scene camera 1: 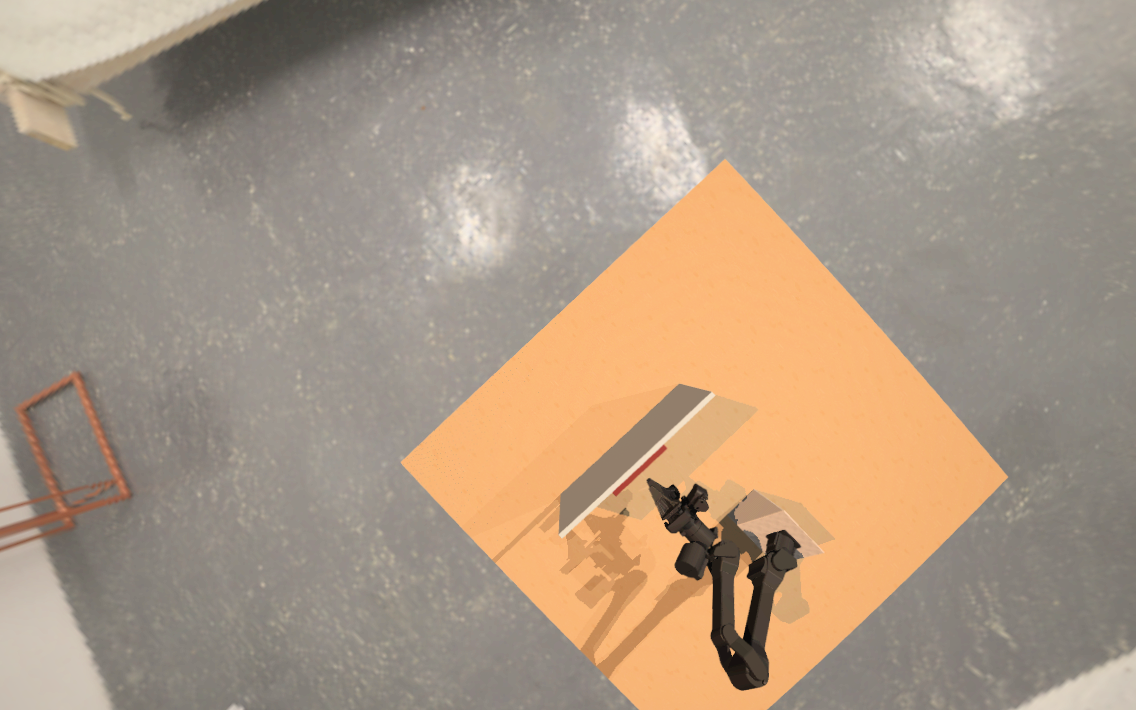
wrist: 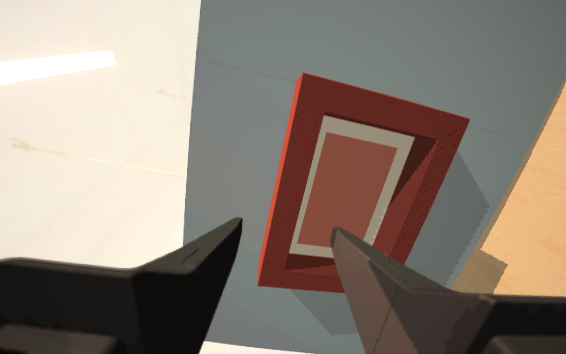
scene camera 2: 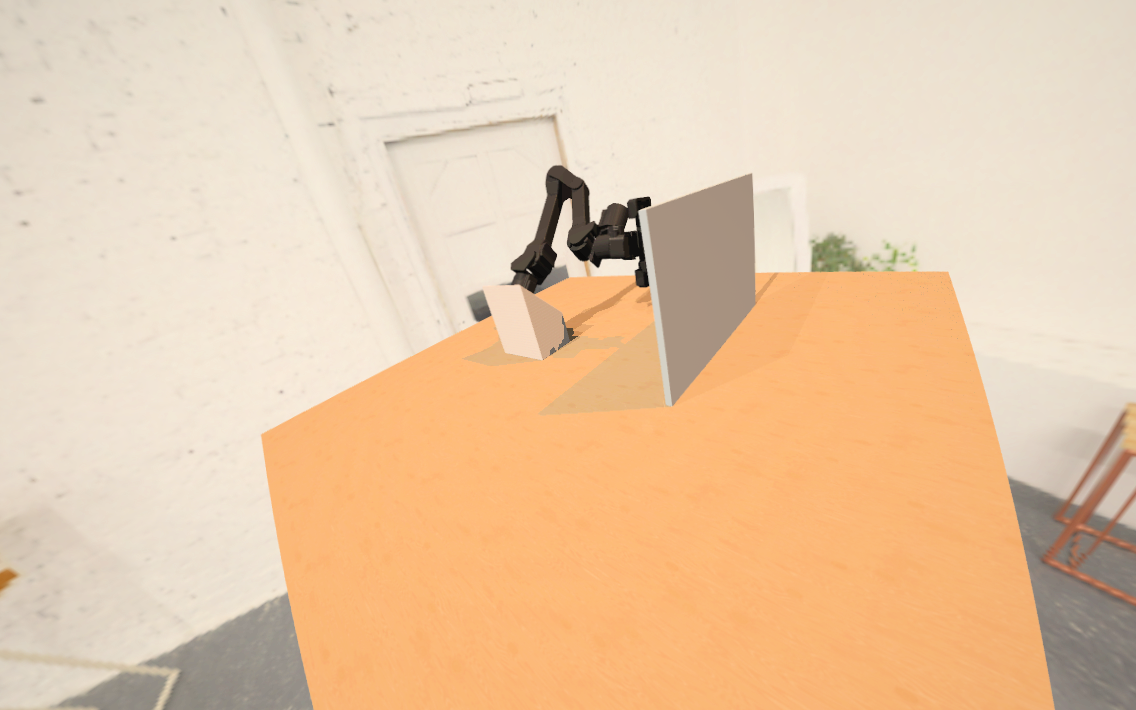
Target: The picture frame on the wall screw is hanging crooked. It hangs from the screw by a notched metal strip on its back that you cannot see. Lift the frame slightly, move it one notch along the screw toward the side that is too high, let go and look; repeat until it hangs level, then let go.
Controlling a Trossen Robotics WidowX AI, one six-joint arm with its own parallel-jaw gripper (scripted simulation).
Observation:
The pictures show: my gripper, a red picture frame and a grey wall panel.
My gripper shows as well in the wrist view.

